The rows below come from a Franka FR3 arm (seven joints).
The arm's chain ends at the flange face. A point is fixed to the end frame.
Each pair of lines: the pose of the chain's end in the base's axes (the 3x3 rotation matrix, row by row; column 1 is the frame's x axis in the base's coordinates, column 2 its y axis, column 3 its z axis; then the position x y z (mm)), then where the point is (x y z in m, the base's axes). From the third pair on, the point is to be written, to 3 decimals.
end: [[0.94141, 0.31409, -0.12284], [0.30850, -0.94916, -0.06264], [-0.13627, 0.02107, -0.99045]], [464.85, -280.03, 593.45]
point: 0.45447 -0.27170 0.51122
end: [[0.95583, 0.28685, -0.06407], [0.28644, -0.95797, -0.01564], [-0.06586, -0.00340, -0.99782]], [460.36, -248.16, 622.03]
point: 0.45522 -0.23594 0.53979
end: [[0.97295, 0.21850, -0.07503], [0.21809, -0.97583, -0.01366], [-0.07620, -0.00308, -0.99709]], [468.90, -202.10, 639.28]
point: 0.464 -0.190 0.557
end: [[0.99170, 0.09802, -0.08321], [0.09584, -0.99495, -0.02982], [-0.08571, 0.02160, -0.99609]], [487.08, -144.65, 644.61]
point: 0.483 -0.134 0.562
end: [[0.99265, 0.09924, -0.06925], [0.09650, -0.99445, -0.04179], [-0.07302, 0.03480, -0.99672]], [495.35, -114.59, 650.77]
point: 0.492 -0.105 0.568
